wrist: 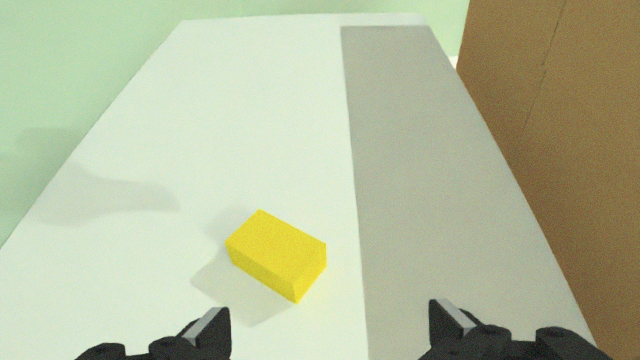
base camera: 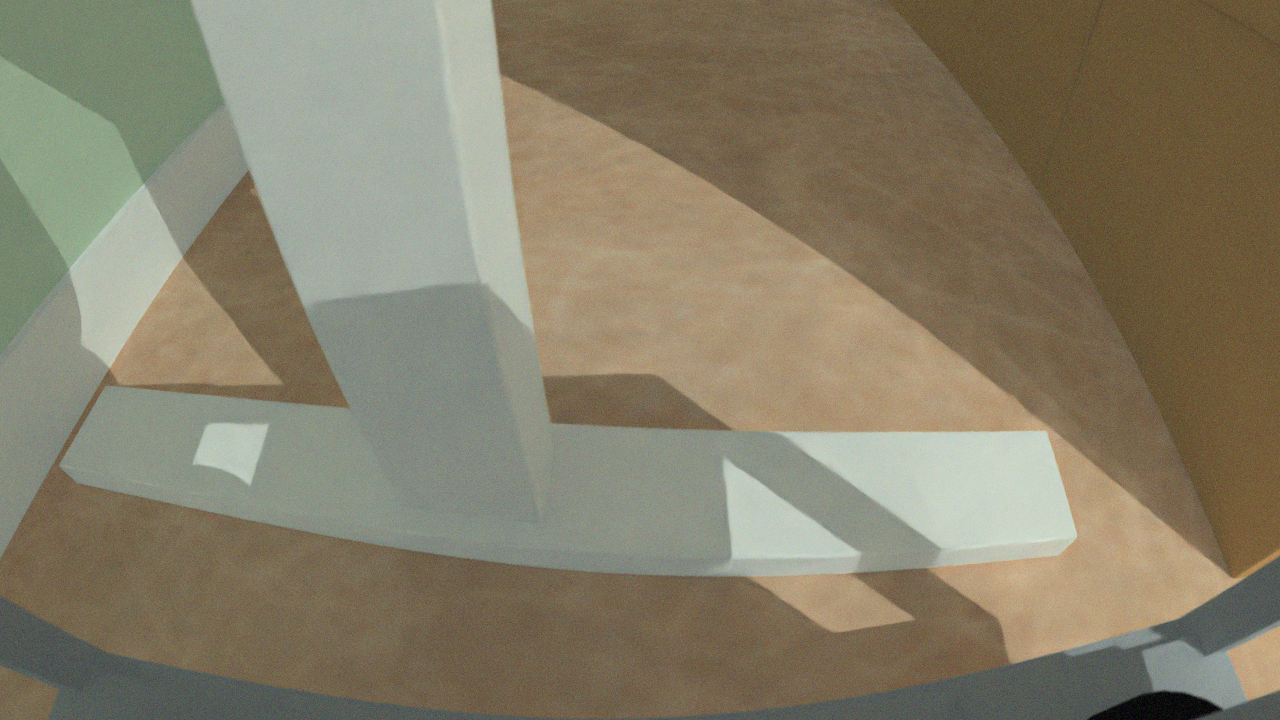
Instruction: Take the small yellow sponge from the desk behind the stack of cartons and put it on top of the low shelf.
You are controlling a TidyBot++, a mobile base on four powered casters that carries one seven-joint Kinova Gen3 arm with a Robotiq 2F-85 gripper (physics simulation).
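Places are measured from the arm's base along level axes (x ahead, y left, z up), in millimetres.
Pixels of known places: gripper, between the fingertips: (wrist: 329, 326).
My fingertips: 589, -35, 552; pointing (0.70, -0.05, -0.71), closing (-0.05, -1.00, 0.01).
Observation:
Ahead of a thing's pixels: the offset from my fingertips to its top centre, as dx, dy, dz. "spot": to the spot under its first point. Level surfaces: height alone.
The small yellow sponge {+187, +49, -184} (wrist: 277, 252) lies flat on the white desk {dz -229} (wrist: 260, 110) in the wrist view, a little left of the middle and turned at an angle. My gripper (wrist: 329, 326) is open, with its fingertips at the bottom of the wrist view. The sponge shows beyond the fingertips, nearer the left finger, and is not between them. The carton stack (wrist: 575, 125) (base camera: 1163, 268) stands along the right side of the desk. The low shelf does not show in either view.
In the base camera view the desk's white leg {spot: -312, +113, -718} (base camera: 375, 179) rises from a long foot (base camera: 626, 492) just ahead of the base. A green wall (base camera: 134, 80) (wrist: 60, 60) with a white skirting board (base camera: 116, 277) runs along the left.

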